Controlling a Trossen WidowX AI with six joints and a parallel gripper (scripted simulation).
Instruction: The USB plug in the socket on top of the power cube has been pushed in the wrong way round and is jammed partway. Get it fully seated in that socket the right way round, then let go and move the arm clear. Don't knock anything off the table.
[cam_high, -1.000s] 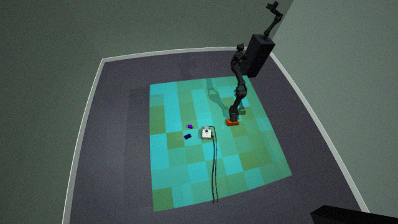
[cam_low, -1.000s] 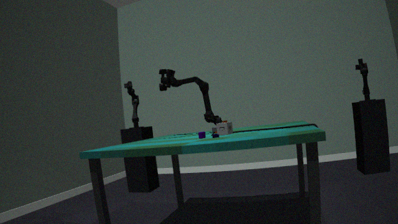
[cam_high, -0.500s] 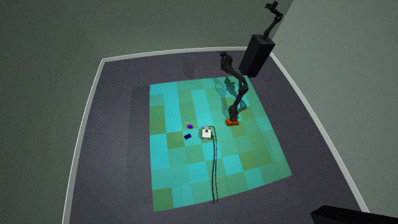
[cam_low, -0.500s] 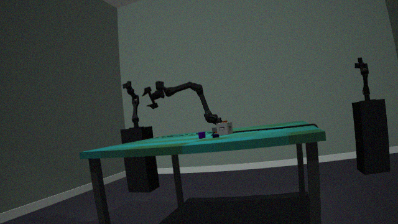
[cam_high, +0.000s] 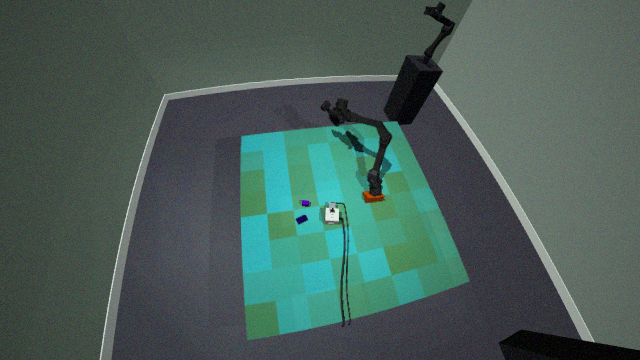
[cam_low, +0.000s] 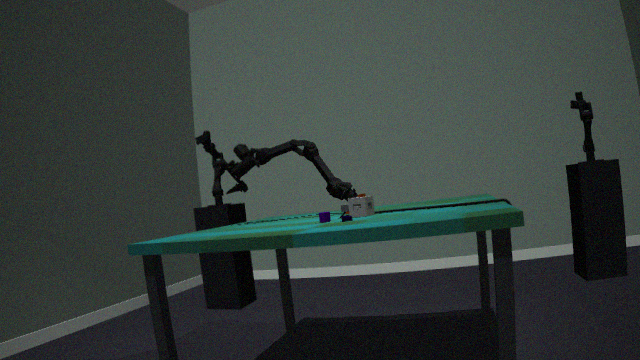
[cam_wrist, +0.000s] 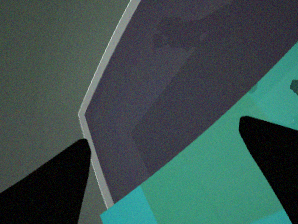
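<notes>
The dark USB plug is 67 cm to the left of my gripper tip, 11 cm ahead of it and 10 cm below it. Round my gripper tip: dark blue block 67 cm to the left, 29 cm ahead, 18 cm below.
</notes>
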